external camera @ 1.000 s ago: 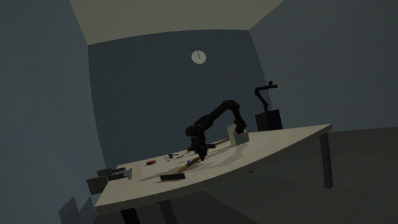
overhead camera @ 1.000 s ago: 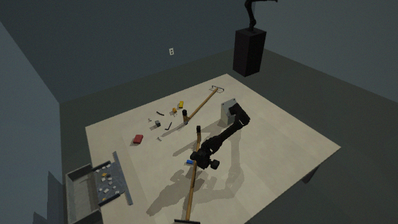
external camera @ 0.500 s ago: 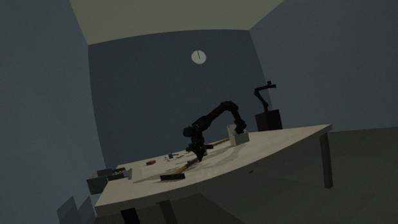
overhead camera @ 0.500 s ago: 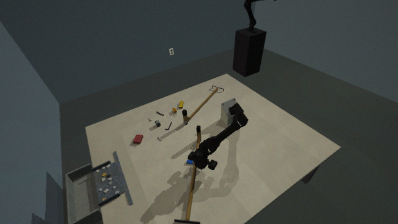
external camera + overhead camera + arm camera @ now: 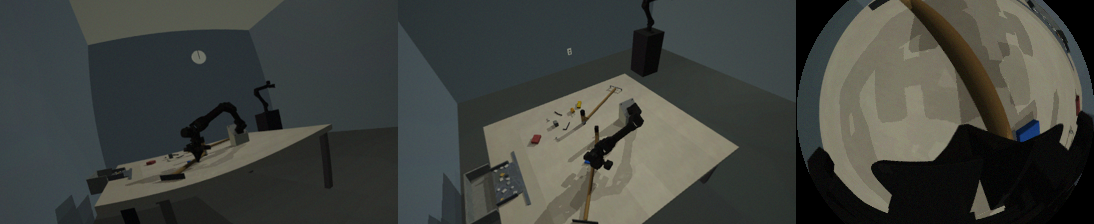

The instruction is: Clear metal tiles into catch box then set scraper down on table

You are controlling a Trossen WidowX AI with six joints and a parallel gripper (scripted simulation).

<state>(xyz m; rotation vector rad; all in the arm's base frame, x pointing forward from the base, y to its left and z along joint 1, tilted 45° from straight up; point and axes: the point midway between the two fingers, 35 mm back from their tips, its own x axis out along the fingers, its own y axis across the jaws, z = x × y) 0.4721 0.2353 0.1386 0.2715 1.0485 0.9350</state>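
Now: the long scraper 5 cm above my gripper tip and 4 cm ahead of it. Round my gripper tip: black hex key 48 cm to the right, 2 cm ahead, 1 cm below; blue piece 7 cm to the right, 1 cm below, 1 cm ahead; red block 48 cm to the right, 28 cm ahead.
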